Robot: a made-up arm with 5 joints.
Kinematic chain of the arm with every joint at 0, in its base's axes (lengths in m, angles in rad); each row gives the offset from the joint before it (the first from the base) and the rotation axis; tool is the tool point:
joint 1: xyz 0 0 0.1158 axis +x
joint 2: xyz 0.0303 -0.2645 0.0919 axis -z
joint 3: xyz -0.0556 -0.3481 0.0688 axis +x
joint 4: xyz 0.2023 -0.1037 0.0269 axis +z
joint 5: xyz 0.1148 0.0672 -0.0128 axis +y
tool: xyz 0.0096 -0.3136 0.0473
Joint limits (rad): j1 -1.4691..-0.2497 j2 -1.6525..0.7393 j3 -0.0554..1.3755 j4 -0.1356..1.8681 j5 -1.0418..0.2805
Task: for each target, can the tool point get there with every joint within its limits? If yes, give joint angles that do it. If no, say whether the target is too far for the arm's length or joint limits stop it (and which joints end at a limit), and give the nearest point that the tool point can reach.
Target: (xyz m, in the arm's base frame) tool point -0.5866 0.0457 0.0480
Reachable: no: joint limits stop it (at a limit: joint 1, joint 2, joint 3, joint 4, joint 5) | nearest point 0.2471 0.2207 0.0413 | short by 0.852 m
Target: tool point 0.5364 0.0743 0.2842
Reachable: yes | joints -0.4614 -1.2633 0.7524 1.5219 -0.7342
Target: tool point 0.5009 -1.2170 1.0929
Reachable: no: too far | nearest point 0.2954 -0.7784 0.7408 | short by 0.599 m
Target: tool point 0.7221 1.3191 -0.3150
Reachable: no: too far | nearest point 0.5501 0.2814 0.0239 | short by 1.105 m
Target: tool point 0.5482 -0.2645 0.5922
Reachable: yes | joints -0.7286 -0.3500 0.7149 1.4745 -0.7067
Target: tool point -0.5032 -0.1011 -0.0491
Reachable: no: joint limits stop it (at a limit: joint 1, joint 2, joint 3, joint 4, joint 5) | nearest point -0.1402 -0.7578 0.1212 | short by 0.769 m
